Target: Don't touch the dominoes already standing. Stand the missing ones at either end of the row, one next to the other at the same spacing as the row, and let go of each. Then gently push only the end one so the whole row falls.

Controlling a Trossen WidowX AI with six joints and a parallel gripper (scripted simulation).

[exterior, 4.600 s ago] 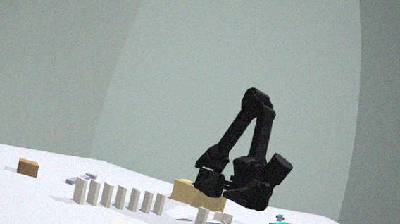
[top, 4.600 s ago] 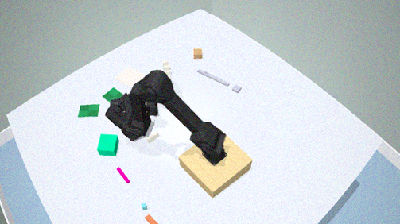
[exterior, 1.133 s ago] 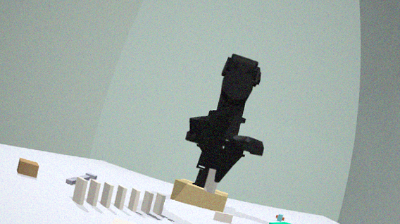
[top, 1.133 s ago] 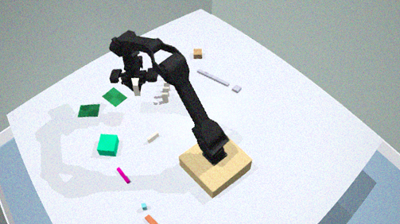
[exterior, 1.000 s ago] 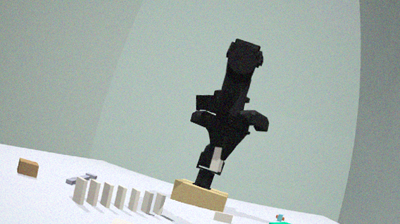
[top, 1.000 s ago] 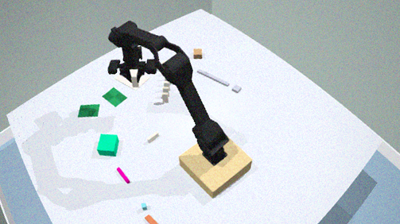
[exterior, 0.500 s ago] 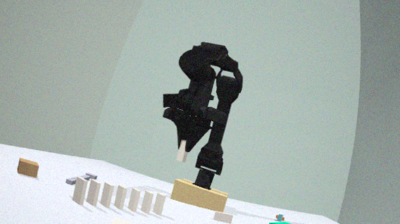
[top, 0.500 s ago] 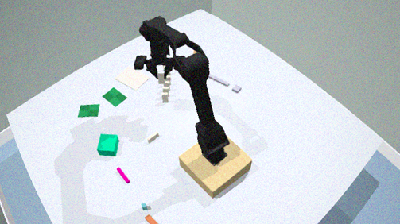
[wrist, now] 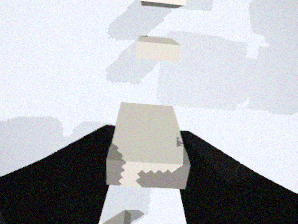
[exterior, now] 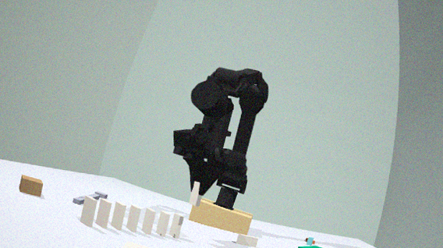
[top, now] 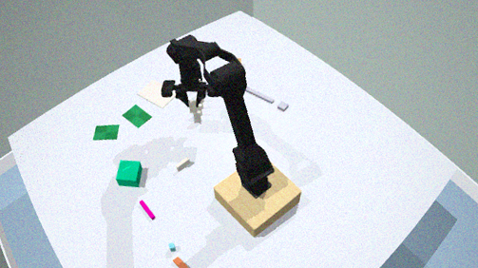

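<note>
My gripper tip is now 300 mm to the right of the green block, 90 mm above it and 30 mm past it. From my gripper tip the other things lie so: tan block 320 mm to the right, 160 mm ahead, 90 mm below; then cream flat tile 240 mm ahead, 100 mm below, 10 mm to the left; then grey bar 270 mm to the right, 100 mm below, 10 mm behind.
</note>
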